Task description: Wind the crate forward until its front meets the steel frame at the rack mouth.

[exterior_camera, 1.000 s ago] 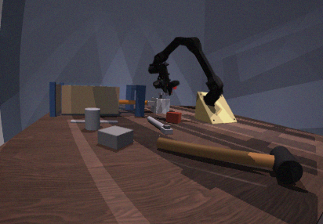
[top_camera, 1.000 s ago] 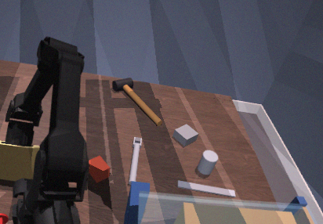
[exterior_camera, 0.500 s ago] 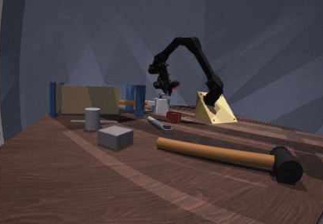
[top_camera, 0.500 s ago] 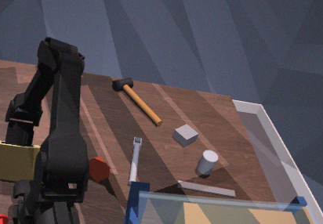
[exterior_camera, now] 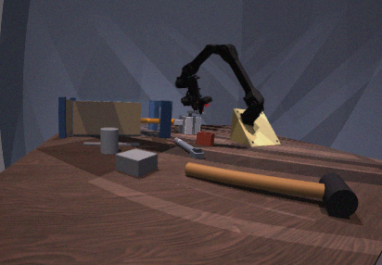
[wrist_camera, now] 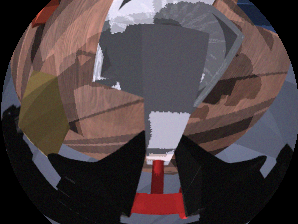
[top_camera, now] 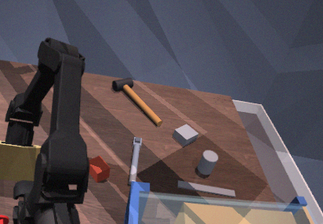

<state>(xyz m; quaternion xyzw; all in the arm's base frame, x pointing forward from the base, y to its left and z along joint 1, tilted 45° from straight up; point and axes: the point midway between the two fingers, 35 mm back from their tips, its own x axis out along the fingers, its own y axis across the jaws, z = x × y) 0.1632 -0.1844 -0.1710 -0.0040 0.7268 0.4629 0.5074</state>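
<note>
My gripper tip is now 1 cm short of the winch handle and 2 cm below it. Also, from my gripper tip: flat grey bar 44 cm ahead, 34 cm to the left, 10 cm below; grey winch 5 cm ahead, 2 cm to the left, 7 cm below; red grip 2 cm behind, 1 cm to the right, 5 cm above.
</note>
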